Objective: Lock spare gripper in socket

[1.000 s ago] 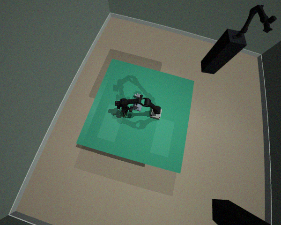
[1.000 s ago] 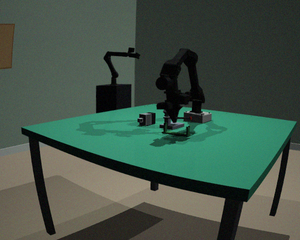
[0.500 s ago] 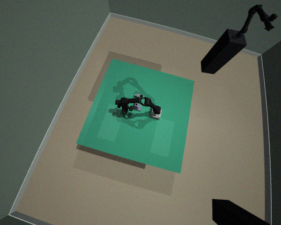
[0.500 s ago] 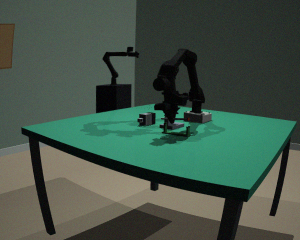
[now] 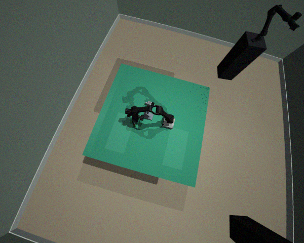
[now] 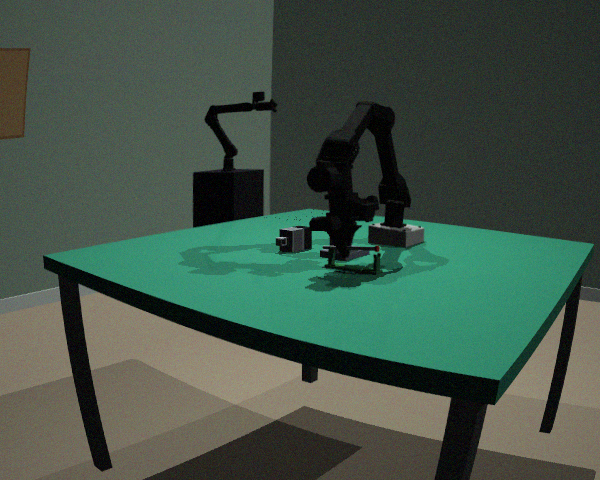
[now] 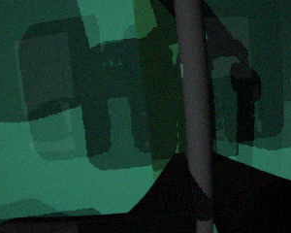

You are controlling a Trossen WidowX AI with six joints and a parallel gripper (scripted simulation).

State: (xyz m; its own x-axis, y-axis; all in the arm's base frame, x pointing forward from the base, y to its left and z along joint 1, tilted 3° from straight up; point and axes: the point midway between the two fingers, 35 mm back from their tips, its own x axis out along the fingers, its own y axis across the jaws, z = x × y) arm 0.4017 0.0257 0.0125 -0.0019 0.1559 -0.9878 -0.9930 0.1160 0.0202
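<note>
Now: gripper tip 2 cm to the right of the green cradle. Round my gripper tip: mount (13 cm behind, 7 cm to the right, 3 cm above); then spare gripper (14 cm behind, 22 cm to the right).
</note>
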